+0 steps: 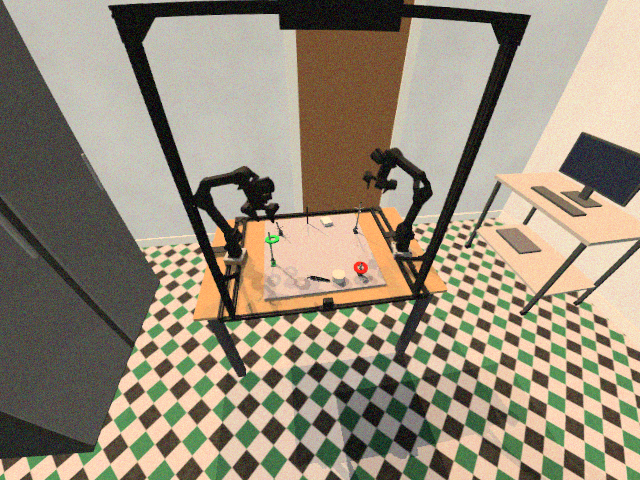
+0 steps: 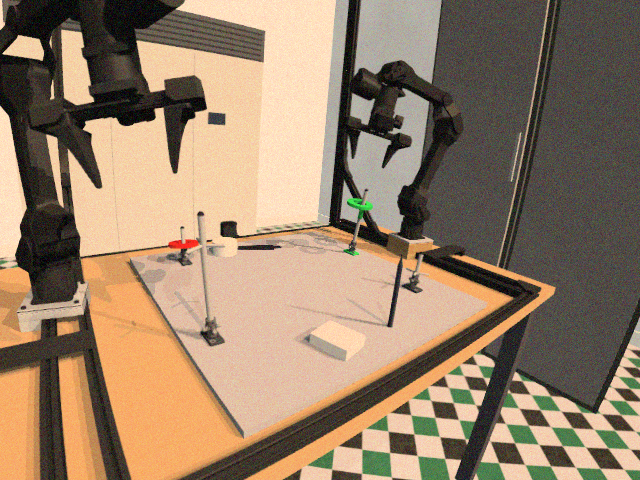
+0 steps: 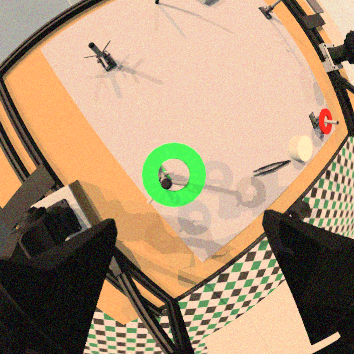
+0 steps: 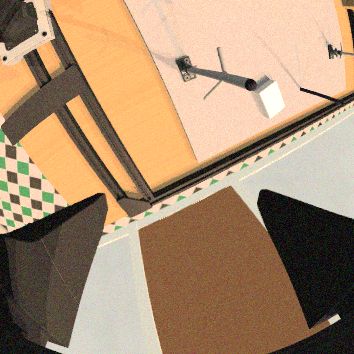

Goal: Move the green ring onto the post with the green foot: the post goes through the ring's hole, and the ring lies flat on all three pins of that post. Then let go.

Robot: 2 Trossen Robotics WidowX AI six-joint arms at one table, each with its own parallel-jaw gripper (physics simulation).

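Seen in the pictures: left gripper, fingertip midpoint: (image 1: 266, 222) (image 2: 367, 163) (image 3: 190, 223); right gripper, fingertip midpoint: (image 1: 375, 191) (image 2: 137, 180) (image 4: 184, 199); left arm's base, link origin: (image 1: 235, 253) (image 2: 411, 236) (image 3: 60, 219); right arm's base, link origin: (image 1: 402, 248) (image 2: 55, 294) (image 3: 333, 55) (image 4: 18, 25).
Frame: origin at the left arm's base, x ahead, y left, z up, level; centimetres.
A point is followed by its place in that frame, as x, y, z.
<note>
The green ring (image 1: 276, 239) {23.7, 0.1, 11.3} (image 2: 351, 204) {24.7, 1.7, 10.9} (image 3: 197, 175) {23.7, -0.4, 11.4} is around the post with the green foot (image 1: 272, 255) {20.7, -1.2, 1.3} (image 2: 355, 232) {20.8, -0.5, 2.3} (image 3: 166, 183) {20.0, 1.2, 15.0}, high up near its top. The post's tip sticks out through the hole. The ring looks level; the pins under it are too small or hidden to make out. My left gripper (image 1: 260, 217) {19.9, 0.3, 21.7} (image 2: 368, 162) {19.9, 0.3, 21.7} (image 3: 190, 223) {19.9, 0.3, 21.7} is open and empty, above the ring and apart from it. My right gripper (image 1: 375, 188) {74.9, 33.9, 21.5} (image 2: 137, 179) {74.9, 33.9, 21.5} (image 4: 184, 199) {74.9, 33.9, 21.5} is open and empty, high on the other side of the table.
A red ring (image 2: 178, 244) {67.8, -3.5, 1.1} (image 3: 322, 121) {64.0, -5.6, 0.8} is on a short post, near a cream cylinder (image 2: 224, 248) {56.2, -6.8, -1.9} and black tweezers (image 2: 258, 247) {45.9, -10.3, -3.6}. A tall post (image 2: 205, 289) {66.7, 29.6, 4.8} (image 4: 220, 75) {67.3, 29.3, 11.5}, another short post (image 2: 417, 268) {19.5, 24.0, 0.8}, an upright black stick (image 2: 395, 294) {35.8, 35.9, 2.4} and a white block (image 2: 336, 338) {48.4, 38.0, -2.3} are on the mat.
</note>
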